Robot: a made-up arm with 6 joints. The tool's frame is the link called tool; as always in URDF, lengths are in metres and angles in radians. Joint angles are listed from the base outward.
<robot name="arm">
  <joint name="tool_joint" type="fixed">
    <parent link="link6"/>
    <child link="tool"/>
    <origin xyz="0 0 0" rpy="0 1.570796 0"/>
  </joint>
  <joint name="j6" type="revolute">
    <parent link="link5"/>
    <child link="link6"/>
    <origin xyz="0 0 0.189" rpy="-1.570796 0 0"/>
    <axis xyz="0 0 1"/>
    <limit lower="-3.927" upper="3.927"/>
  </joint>
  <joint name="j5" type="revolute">
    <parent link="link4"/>
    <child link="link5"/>
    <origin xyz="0 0 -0.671" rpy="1.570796 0 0"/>
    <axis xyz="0 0 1"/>
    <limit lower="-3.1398" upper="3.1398"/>
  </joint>
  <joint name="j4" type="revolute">
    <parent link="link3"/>
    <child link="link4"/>
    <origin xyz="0 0 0" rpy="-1.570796 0 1.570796"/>
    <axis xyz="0 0 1"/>
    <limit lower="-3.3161" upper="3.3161"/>
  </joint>
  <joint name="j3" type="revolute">
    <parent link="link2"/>
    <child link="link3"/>
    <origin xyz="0 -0.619 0" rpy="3.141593 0 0"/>
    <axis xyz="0 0 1"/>
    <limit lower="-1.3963" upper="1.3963"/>
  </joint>
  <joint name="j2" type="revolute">
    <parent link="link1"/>
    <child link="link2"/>
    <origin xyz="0 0 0" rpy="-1.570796 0 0"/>
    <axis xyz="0 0 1"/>
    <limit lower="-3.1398" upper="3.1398"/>
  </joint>
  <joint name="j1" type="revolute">
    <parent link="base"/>
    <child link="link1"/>
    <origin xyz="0 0 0.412"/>
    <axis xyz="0 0 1"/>
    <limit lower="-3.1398" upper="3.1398"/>
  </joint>
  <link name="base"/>
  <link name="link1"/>
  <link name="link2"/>
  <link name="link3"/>
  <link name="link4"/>
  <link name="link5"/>
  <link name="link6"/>
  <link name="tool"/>
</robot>
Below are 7 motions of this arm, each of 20 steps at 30 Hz.
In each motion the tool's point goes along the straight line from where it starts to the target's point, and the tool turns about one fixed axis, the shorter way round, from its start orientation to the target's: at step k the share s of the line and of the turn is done. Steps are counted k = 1, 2, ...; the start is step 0. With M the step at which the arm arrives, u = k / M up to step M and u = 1 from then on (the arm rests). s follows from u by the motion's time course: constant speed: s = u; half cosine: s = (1 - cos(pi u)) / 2; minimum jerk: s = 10 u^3 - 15 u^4 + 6 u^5.
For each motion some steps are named. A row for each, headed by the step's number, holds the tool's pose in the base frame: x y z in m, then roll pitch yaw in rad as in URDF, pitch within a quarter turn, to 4 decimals.
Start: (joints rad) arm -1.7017 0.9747 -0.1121 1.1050 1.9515 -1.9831
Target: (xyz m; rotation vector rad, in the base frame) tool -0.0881 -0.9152 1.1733 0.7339 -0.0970 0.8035
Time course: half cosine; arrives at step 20
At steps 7, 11, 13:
7: -0.1777 -0.9438 0.4978 1.2228 -0.5805 -0.0454
11: -0.1401 -0.9318 0.7814 0.9464 -0.5342 0.3062
13: -0.1217 -0.9259 0.9196 0.8261 -0.4836 0.4643

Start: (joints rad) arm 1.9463 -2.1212 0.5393 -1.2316 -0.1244 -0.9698
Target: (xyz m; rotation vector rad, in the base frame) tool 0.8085 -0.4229 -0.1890 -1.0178 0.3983 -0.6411
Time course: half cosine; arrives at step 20
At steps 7, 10, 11, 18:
7: 0.5405 -0.8020 0.3532 -0.9672 -0.3860 -1.1414
10: 0.6242 -0.6837 0.1839 -1.0197 -0.2659 -1.0010
11: 0.6530 -0.6429 0.1255 -1.0334 -0.2231 -0.9551
18: 0.7995 -0.4357 -0.1708 -1.0711 0.0011 -0.7339

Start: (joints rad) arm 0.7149 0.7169 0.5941 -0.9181 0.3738 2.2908
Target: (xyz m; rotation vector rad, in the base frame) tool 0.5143 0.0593 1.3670 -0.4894 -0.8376 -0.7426
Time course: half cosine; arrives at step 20
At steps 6, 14, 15, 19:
6: 0.7978 0.4921 0.7957 -1.2559 -0.3424 0.3166
14: 0.5879 0.1717 1.2187 -0.5891 -0.8739 -0.3127
15: 0.5666 0.1391 1.2616 -0.4769 -0.9020 -0.4216
19: 0.5165 0.0627 1.3626 -0.1862 -0.9345 -0.7044

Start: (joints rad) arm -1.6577 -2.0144 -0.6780 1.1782 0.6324 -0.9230
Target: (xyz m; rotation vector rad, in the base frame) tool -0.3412 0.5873 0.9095 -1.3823 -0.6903 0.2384
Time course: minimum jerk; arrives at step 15
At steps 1, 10, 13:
1: -0.0231 0.5772 0.8397 -1.8155 -0.9900 -0.0252
10: -0.2743 0.5852 0.8948 -1.6276 -0.4415 0.4734
13: -0.3351 0.5871 0.9082 -1.5474 -0.3241 0.5913

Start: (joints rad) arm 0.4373 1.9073 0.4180 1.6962 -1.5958 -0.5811
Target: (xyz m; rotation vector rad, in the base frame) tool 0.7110 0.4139 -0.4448 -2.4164 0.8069 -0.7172
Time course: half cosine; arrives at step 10
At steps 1, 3, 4, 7, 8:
1: 0.7374 0.3722 -0.4459 -2.4785 -0.0422 -1.0044
3: 0.7325 0.3800 -0.4457 -2.4717 -0.0947 -0.9592
4: 0.7287 0.3859 -0.4455 -2.4681 -0.1353 -0.9246
7: 0.7166 0.4051 -0.4450 -2.4662 -0.2661 -0.8122
8: 0.7136 0.4098 -0.4449 -2.4681 -0.2983 -0.7839

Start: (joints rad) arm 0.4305 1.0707 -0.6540 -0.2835 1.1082 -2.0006
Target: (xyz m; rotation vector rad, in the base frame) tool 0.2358 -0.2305 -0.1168 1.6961 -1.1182 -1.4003
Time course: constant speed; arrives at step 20
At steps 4, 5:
4: 0.3899 -0.0485 0.0197 1.8911 0.5941 -0.2211
5: 0.3803 -0.0598 0.0112 1.8782 0.5878 -0.3054

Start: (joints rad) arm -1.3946 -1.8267 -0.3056 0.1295 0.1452 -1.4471
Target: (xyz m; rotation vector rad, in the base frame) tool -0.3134 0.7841 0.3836 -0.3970 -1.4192 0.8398
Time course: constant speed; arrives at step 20
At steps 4, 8, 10, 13, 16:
4: -0.2930 0.5951 0.8181 -1.5378 -1.3339 1.5328
8: -0.2981 0.6424 0.7095 -1.4876 -1.1932 1.5554
10: -0.3007 0.6660 0.6552 -1.4654 -1.1231 1.5702
13: -0.3045 0.7014 0.5737 -1.4332 -1.0181 1.5948
16: -0.3083 0.7369 0.4922 -1.4013 -0.9136 1.6215

